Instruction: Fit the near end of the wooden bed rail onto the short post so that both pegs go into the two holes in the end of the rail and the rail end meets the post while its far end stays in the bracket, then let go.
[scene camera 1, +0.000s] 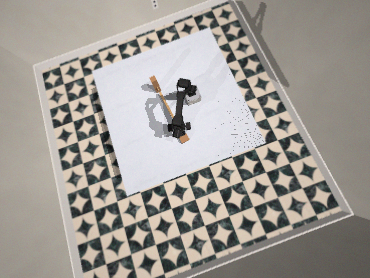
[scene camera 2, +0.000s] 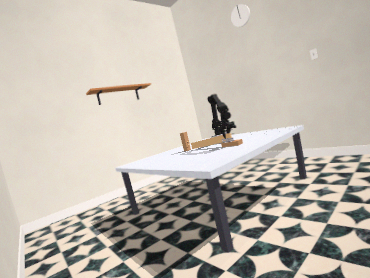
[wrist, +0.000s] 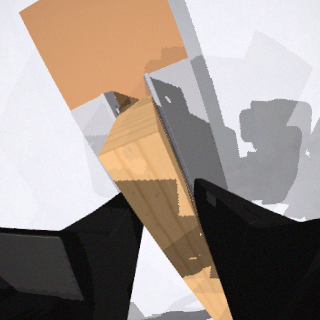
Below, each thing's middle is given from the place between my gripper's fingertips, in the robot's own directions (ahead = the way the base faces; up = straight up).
Right now the grey metal bracket (wrist: 174, 89) is 10 mm to the left of my hand and 20 mm below it. Round my hand: wooden bed rail (wrist: 137, 154) (20 mm ahead, 170 mm to the right, 10 mm below).
